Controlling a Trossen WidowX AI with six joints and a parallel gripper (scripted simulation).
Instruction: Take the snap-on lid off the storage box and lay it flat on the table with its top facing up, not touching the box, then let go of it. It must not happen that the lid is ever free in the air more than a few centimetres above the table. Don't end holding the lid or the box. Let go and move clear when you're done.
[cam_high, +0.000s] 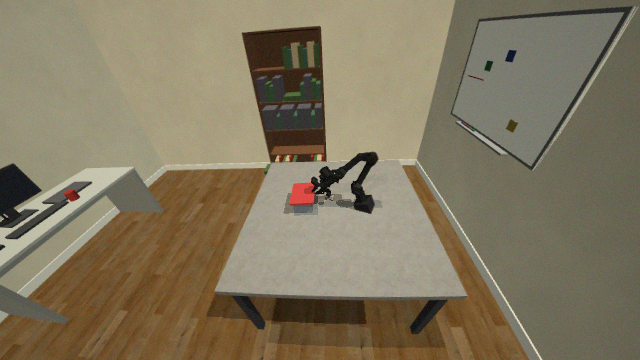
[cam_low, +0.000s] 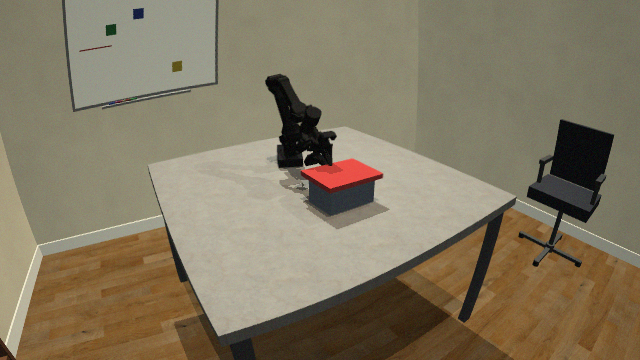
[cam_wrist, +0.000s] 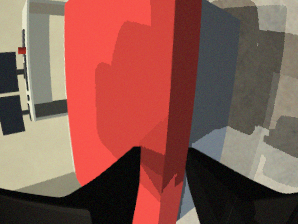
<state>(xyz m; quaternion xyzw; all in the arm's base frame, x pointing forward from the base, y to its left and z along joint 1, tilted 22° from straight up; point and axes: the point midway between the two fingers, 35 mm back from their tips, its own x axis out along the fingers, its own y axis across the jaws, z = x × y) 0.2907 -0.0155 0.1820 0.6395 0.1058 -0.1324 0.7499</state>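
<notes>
My hand is 100 mm short of the red lid and 20 mm above it. The rest, counted from my hand: grey storage box 100 mm ahead, 70 mm below.
</notes>
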